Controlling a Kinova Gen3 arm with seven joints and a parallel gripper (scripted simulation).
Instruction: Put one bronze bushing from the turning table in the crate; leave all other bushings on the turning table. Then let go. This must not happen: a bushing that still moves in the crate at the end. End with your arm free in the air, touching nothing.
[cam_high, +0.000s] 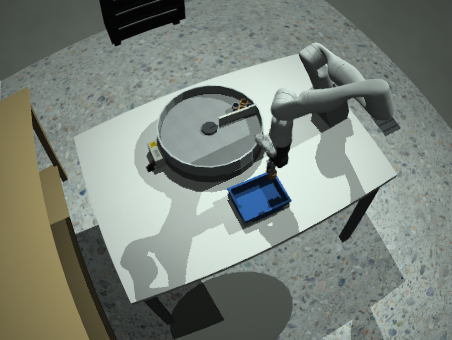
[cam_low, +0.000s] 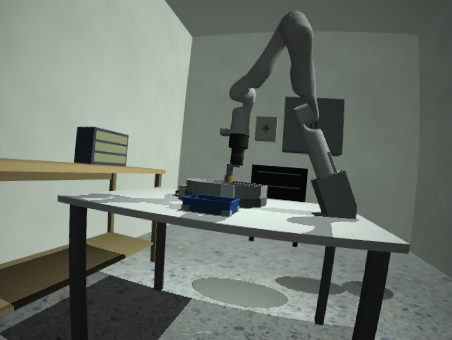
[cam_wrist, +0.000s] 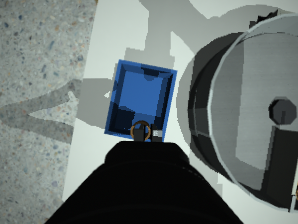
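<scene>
Now: hand 5 cm short of the blue crate, 4 cm to the right of it and 11 cm above it. Round my hand: round grey turning table 13 cm ahead, 30 cm to the right, 8 cm below.
</scene>
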